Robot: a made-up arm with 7 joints.
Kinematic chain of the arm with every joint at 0, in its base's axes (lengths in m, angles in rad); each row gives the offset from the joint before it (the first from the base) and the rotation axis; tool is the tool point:
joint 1: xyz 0 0 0.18 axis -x
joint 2: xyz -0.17 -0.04 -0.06 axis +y
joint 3: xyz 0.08 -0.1 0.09 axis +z
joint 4: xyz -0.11 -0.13 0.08 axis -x
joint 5: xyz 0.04 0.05 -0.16 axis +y
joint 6: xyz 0.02 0 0.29 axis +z
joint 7: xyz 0.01 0 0.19 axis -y
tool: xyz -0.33 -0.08 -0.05
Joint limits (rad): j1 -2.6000..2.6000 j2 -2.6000..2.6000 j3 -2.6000..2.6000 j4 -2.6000..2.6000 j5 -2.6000..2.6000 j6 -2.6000..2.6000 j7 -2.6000..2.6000
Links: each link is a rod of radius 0.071 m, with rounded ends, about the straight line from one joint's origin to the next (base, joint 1, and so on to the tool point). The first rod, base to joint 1, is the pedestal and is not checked.
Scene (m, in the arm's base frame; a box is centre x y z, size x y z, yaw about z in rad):
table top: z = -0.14
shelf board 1: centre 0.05 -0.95 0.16 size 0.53 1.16 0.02 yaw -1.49
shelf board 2: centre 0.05 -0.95 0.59 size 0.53 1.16 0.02 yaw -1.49
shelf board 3: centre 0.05 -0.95 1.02 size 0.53 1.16 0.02 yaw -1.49
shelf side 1: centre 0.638 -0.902 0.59 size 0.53 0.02 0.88 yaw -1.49
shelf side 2: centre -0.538 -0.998 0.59 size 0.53 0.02 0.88 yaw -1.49
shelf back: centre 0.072 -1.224 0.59 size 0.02 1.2 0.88 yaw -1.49
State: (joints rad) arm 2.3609 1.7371 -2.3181 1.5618 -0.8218 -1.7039 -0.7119
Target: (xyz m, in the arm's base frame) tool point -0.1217 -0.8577 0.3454
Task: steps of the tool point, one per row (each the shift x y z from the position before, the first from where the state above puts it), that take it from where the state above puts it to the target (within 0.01 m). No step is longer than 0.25 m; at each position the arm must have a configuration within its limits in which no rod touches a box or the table.
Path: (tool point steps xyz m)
1: 0.1315 -0.1796 -0.0400
2: 0.1674 -0.1311 -0.0932

